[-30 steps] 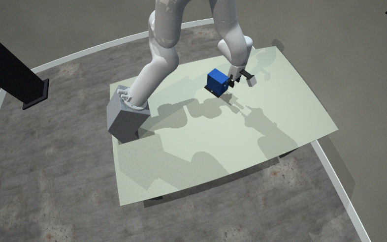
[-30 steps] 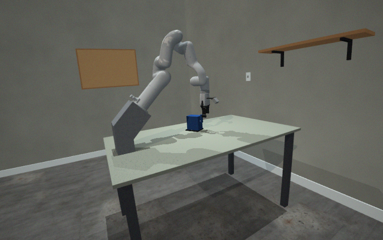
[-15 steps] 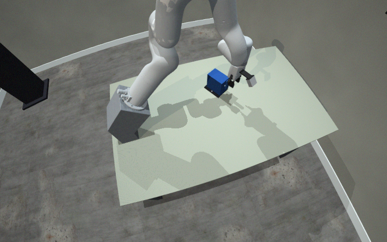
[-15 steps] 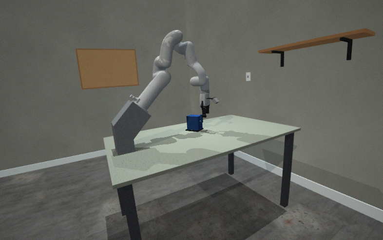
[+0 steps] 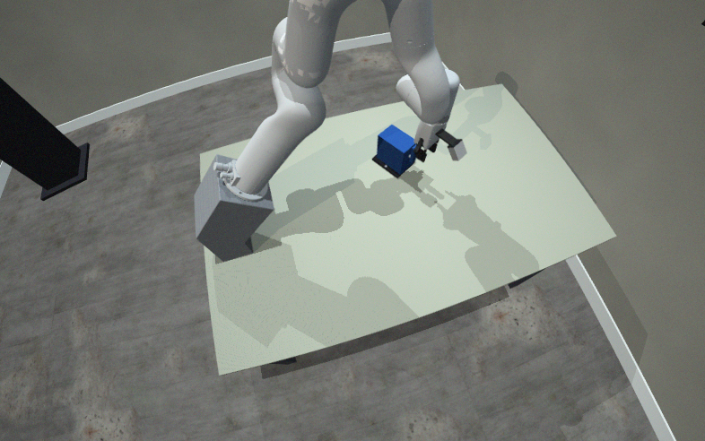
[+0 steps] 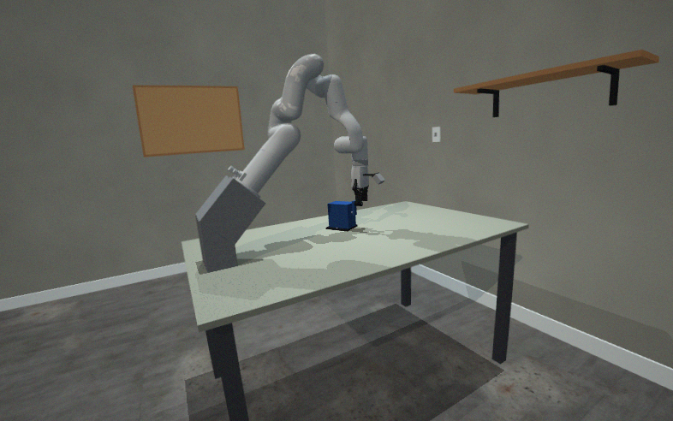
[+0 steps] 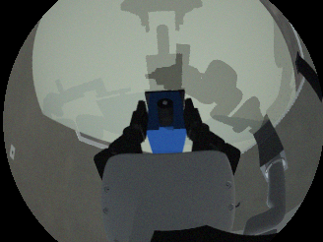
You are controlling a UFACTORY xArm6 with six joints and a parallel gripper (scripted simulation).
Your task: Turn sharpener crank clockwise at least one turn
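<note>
Right now the crank knob is 10 mm behind my hand, 20 mm to the left of it and 30 mm below it.
</note>
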